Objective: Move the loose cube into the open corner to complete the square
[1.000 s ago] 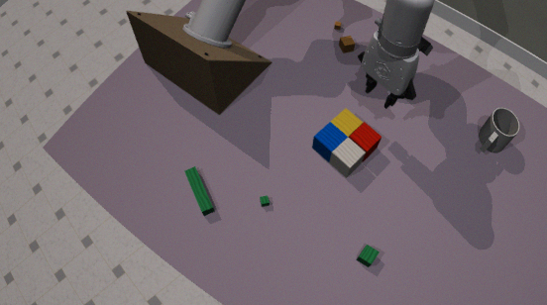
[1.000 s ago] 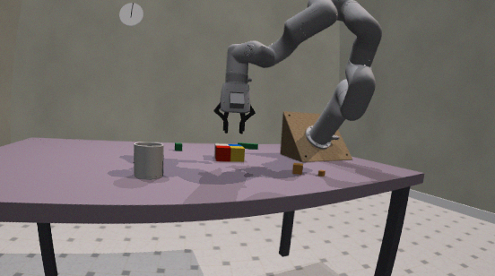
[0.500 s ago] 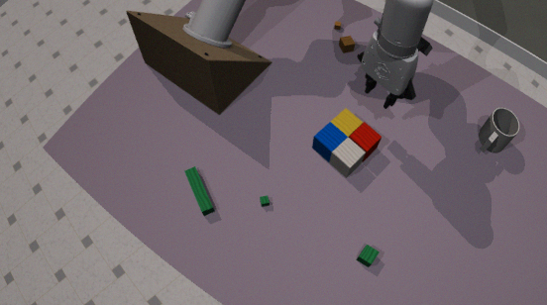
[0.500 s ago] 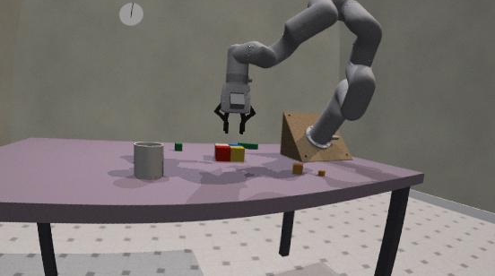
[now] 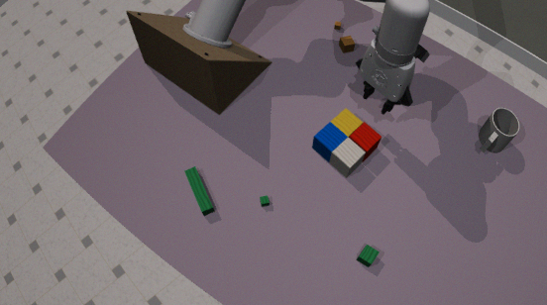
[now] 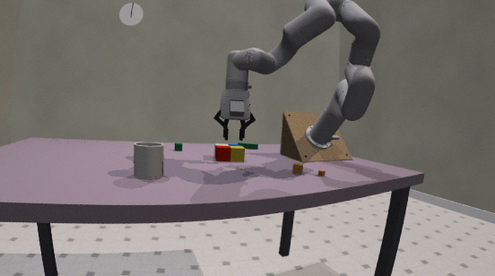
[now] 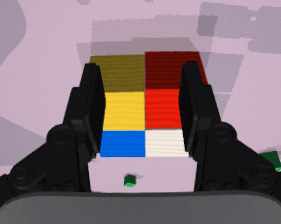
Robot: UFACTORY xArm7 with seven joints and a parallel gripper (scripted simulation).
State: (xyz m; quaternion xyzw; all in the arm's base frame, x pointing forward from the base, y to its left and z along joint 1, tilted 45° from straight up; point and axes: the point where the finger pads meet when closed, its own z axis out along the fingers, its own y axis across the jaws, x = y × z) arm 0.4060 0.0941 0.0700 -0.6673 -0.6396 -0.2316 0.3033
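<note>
Right now the red cube is 20 mm ahead of my hand, 70 mm to the right of it and 80 mm below it. From my hand the other things lie so: green bar: 160 mm behind, 380 mm to the right, 90 mm below; white cube: 20 mm ahead, 120 mm to the right, 80 mm below.
</note>
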